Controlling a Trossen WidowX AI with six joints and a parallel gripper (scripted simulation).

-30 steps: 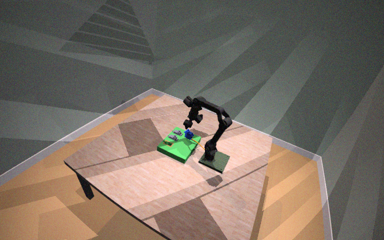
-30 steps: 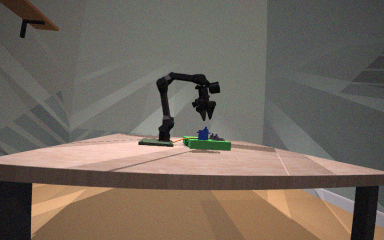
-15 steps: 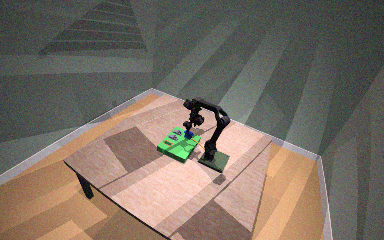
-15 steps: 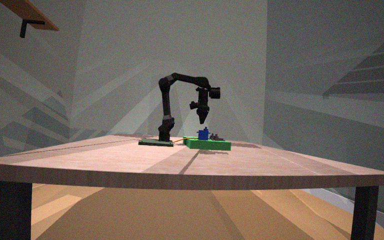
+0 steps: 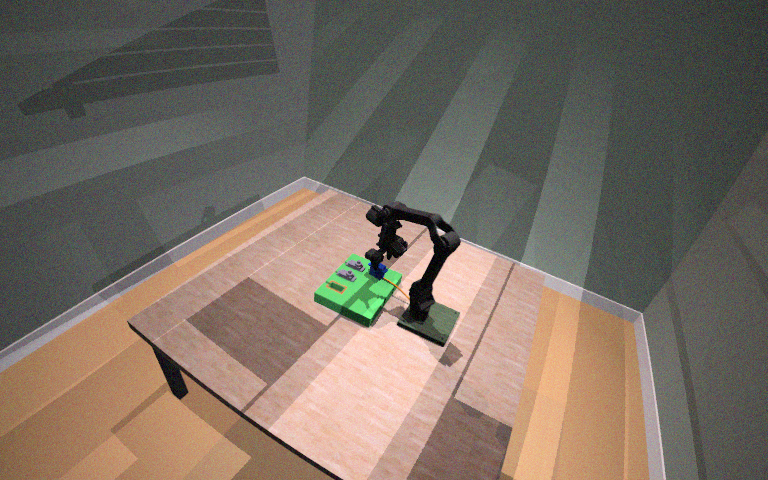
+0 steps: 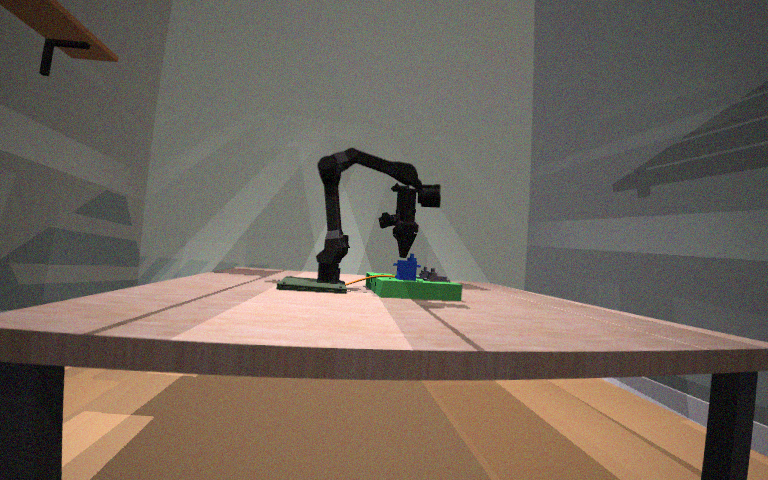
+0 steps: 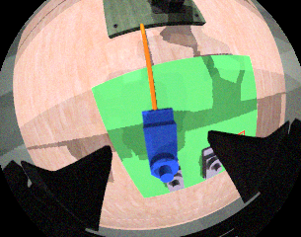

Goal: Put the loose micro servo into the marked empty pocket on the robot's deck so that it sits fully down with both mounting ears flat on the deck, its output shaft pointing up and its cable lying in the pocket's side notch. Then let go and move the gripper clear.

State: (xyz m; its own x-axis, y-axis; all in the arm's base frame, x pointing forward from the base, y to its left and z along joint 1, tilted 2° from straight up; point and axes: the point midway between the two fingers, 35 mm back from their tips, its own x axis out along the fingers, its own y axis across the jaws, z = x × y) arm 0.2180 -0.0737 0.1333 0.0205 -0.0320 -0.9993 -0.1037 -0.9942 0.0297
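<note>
The green deck is 8 cm to the left of my gripper tip and 9 cm below it.
</note>
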